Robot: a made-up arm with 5 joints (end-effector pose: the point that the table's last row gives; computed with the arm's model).
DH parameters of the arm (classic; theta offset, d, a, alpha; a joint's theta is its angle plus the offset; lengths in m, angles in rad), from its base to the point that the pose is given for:
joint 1: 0 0.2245 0 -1.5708
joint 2: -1.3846 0 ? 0
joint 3: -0.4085 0 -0.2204 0
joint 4: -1.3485 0 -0.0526 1.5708
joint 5: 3.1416 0.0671 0 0
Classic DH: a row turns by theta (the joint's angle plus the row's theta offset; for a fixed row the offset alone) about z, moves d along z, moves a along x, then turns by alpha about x.
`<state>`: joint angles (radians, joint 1 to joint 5).
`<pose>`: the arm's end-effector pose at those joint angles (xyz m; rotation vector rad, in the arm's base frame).
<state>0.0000 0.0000 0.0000 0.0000 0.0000</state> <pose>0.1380 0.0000 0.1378 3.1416 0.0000 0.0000</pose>
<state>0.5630 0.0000 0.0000 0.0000 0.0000</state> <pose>0.1167 0.0737 0.1378 3.0179 0.8727 0.0000</pose>
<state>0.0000 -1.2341 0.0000 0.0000 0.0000</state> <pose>0.1274 0.0000 0.3261 2.5622 0.0000 1.8178</pose>
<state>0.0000 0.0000 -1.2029 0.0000 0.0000</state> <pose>0.3364 0.0000 0.4128 2.5903 0.0000 1.7776</pose>
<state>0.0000 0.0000 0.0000 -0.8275 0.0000</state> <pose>0.1704 0.0000 0.1982 2.8765 0.0000 1.2631</pose>
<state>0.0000 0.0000 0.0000 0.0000 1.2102</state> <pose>0.1380 0.0000 0.1378 2.5838 -1.7871 0.0000</pose>
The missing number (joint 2, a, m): 0.1988
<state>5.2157 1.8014 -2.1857 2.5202 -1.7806</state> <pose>0.1074 -0.1950 -0.0456 -0.9456 -0.3522 0.2683</pose>
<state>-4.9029 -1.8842 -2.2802 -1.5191 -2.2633</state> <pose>-0.0758 -0.3932 0.1847 0.6909 -2.6947 0.7776</pose>
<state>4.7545 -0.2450 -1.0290 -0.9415 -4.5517</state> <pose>0.0097 -0.2299 0.4889 0.0787 1.3254 -2.6458</pose>
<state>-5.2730 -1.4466 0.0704 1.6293 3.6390</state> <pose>0.0346 0.0552 0.2132 0.7471 -2.8499 0.2565</pose>
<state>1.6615 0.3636 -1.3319 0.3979 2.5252</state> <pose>-0.0352 0.3874 0.2841 -2.3805 1.0971 0.3835</pose>
